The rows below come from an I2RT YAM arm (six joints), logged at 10 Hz.
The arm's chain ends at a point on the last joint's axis. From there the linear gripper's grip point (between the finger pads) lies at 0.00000 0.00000 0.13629 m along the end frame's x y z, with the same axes.
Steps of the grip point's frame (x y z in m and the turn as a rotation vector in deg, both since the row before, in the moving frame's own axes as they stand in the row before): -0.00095, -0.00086, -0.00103, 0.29, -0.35, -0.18; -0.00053, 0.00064, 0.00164, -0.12, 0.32, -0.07; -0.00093, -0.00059, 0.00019, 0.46, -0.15, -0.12; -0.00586, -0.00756, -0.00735, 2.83, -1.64, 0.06; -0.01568, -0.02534, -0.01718, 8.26, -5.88, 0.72; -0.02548, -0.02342, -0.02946, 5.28, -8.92, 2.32; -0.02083, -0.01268, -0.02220, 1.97, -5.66, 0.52
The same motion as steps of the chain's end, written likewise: -0.00012, -0.00017, -0.00103, 0.29, -0.35, -0.18; -0.00129, 0.00036, 0.00164, -0.12, 0.32, -0.07; -0.00057, 0.00050, 0.00019, 0.46, -0.15, -0.12; -0.00196, -0.00083, -0.00713, 2.83, -1.64, 0.06; -0.00189, -0.00571, -0.01505, 8.26, -5.88, 0.72; -0.00464, -0.01050, -0.02724, 5.28, -8.92, 2.32; -0.00741, -0.00794, -0.02146, 1.97, -5.66, 0.52
